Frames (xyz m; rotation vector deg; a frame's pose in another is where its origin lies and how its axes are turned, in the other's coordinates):
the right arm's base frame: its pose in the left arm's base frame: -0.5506 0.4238 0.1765 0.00 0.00 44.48
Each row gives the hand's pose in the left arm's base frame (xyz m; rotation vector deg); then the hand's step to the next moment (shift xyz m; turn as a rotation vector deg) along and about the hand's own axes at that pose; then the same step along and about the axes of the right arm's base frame.
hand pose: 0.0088 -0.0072 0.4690 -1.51 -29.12 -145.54
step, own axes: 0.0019 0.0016 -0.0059 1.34 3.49 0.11
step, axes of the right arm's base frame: -0.0033 -0.0029 -0.0047 -1.89 -2.86 1.49
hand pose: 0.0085 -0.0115 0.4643 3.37 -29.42 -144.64
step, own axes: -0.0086 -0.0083 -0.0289 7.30 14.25 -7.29
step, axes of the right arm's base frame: 0.0058 -0.0044 -0.0304 -10.58 -14.02 -0.97
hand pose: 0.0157 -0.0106 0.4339 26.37 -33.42 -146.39
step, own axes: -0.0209 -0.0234 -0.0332 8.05 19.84 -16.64
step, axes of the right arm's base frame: 0.0292 -0.0022 -0.0351 -12.24 -23.33 -6.43
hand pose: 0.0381 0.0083 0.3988 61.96 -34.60 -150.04
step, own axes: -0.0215 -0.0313 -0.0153 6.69 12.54 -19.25
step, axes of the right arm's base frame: 0.0390 0.0057 -0.0110 -6.21 -20.51 -10.64
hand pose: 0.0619 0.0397 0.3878 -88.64 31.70 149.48
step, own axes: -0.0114 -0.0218 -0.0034 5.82 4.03 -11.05
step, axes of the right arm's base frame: 0.0241 0.0053 0.0023 -1.85 -9.67 -8.67
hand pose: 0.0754 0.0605 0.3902 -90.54 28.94 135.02
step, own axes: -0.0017 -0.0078 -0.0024 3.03 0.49 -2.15
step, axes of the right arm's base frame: 0.0083 0.0003 -0.0004 -0.57 -1.25 -3.49
